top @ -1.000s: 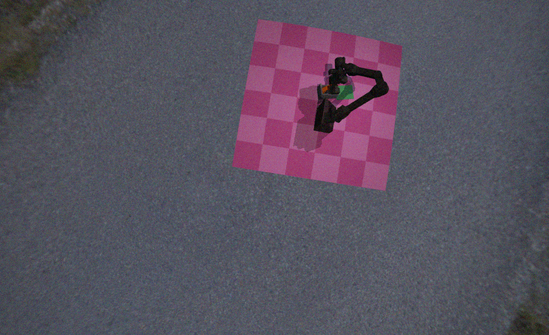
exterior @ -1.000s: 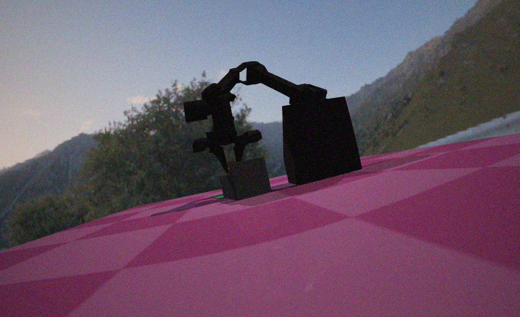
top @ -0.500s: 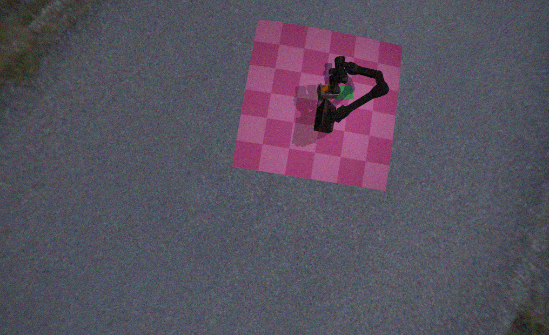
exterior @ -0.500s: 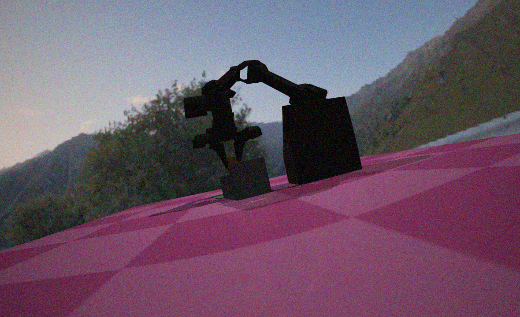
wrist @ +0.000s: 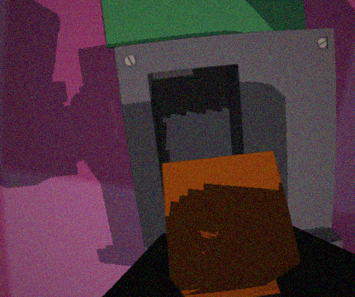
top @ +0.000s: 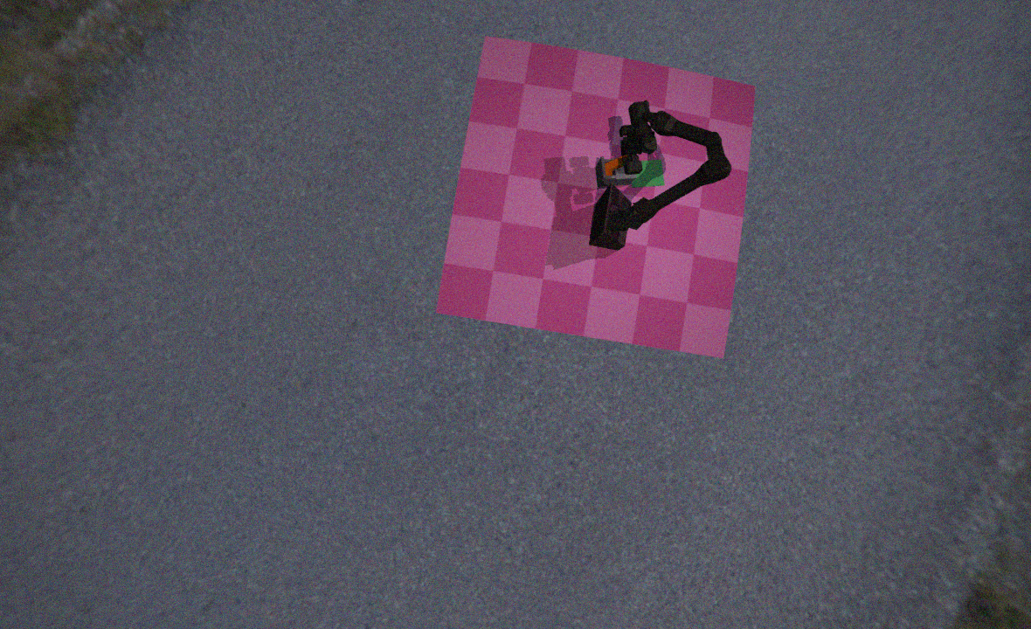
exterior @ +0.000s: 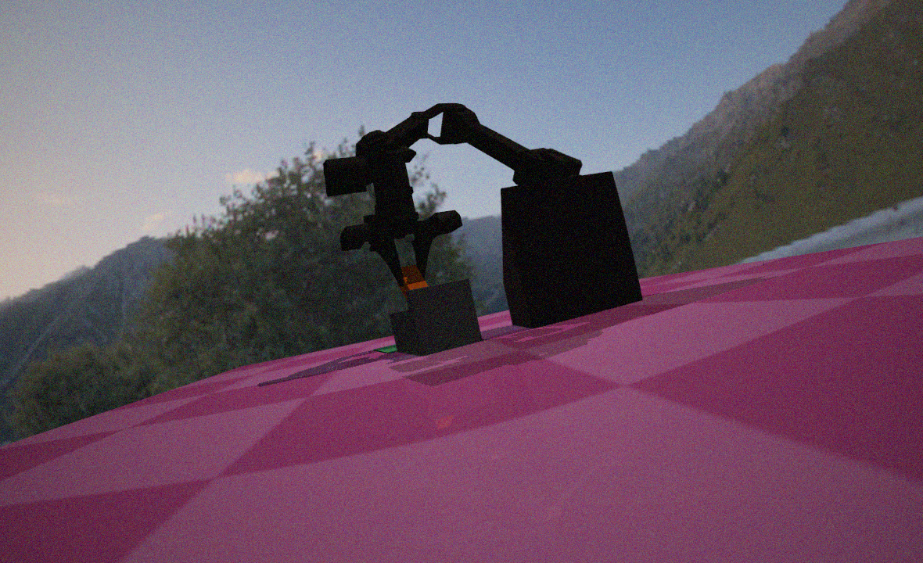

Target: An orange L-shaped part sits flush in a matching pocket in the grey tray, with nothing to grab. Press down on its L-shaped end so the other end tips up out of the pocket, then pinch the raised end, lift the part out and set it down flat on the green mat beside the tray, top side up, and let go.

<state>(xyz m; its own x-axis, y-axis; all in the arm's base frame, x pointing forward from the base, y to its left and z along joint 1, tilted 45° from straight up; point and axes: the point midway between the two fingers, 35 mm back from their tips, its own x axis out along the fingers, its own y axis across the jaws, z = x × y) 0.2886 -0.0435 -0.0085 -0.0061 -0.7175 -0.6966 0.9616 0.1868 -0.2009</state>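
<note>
The green mat is 14 cm to the right of my gripper tip, 12 cm below it and 3 cm ahead of it. Also, from my gripper tip: orange L-shaped part 3 cm to the left, 3 cm below, 2 cm behind.
</note>
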